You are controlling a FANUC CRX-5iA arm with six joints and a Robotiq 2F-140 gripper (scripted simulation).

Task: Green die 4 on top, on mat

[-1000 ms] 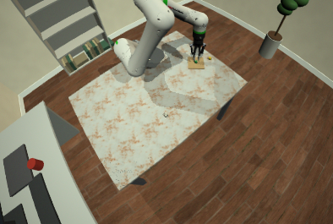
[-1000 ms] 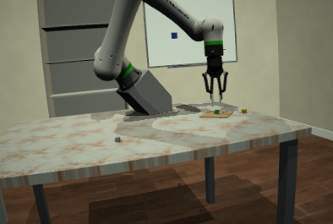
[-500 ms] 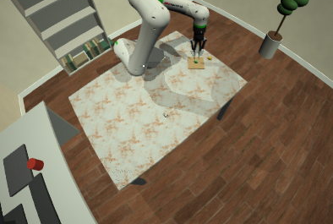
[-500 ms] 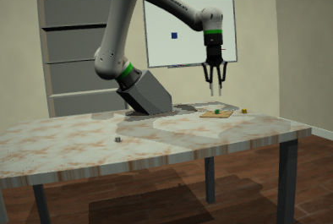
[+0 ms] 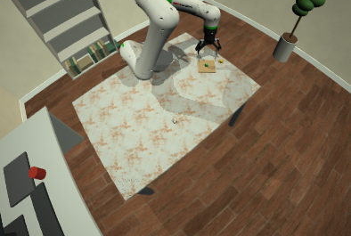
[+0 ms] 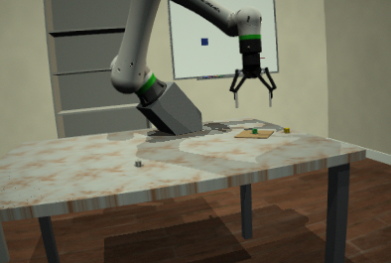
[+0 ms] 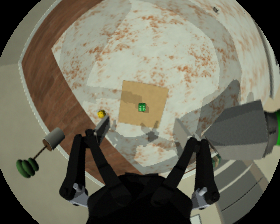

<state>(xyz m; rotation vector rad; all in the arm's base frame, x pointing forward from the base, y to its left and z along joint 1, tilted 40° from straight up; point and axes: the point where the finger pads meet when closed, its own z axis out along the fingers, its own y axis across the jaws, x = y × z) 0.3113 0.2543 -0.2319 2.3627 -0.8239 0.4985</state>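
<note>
Right now the green die is 120 mm below my hand. Also, from my hand: tan mat 130 mm below; then grey die 540 mm to the right, 150 mm ahead, 120 mm below; then yellow die 120 mm to the left, 120 mm below, 70 mm ahead.
</note>
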